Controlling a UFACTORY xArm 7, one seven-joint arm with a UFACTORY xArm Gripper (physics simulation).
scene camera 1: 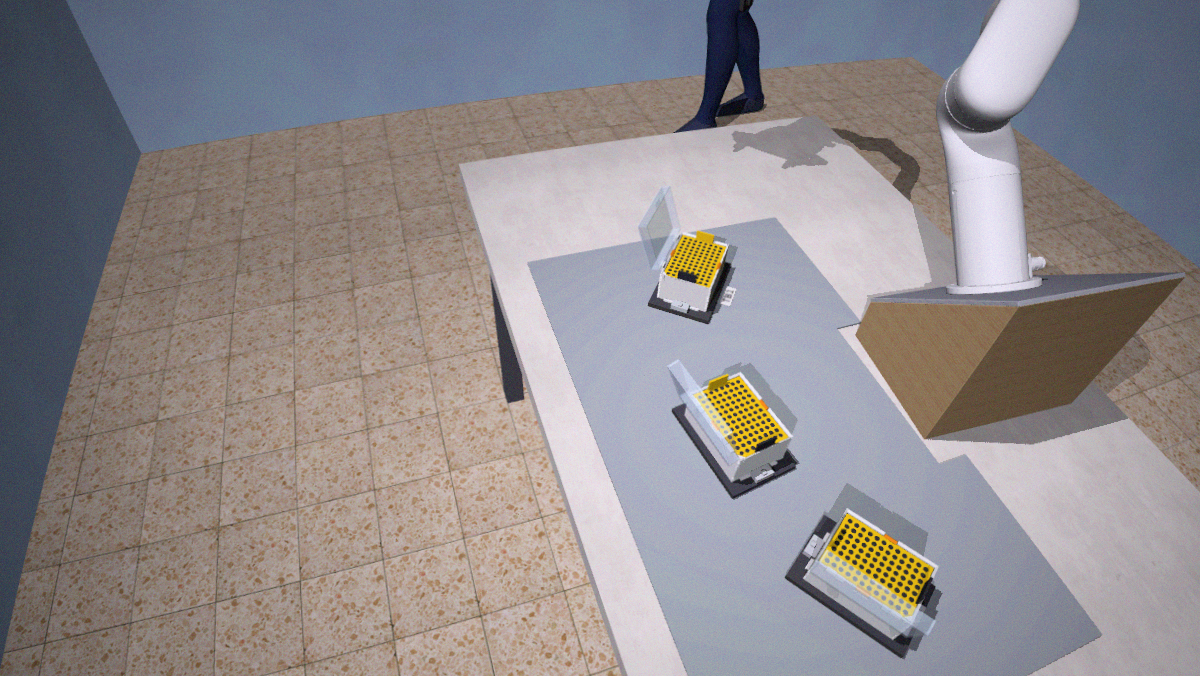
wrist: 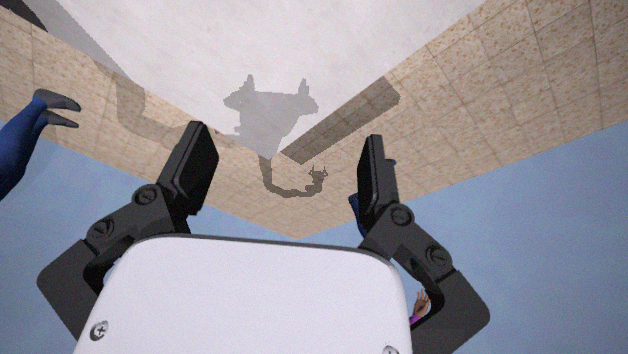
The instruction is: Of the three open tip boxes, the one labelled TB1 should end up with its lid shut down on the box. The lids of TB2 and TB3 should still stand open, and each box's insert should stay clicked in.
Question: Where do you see a tip box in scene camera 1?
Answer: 676,296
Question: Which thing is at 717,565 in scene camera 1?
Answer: A grey mat.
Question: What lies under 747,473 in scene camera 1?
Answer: A tip box.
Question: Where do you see a tip box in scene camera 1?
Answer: At 798,575
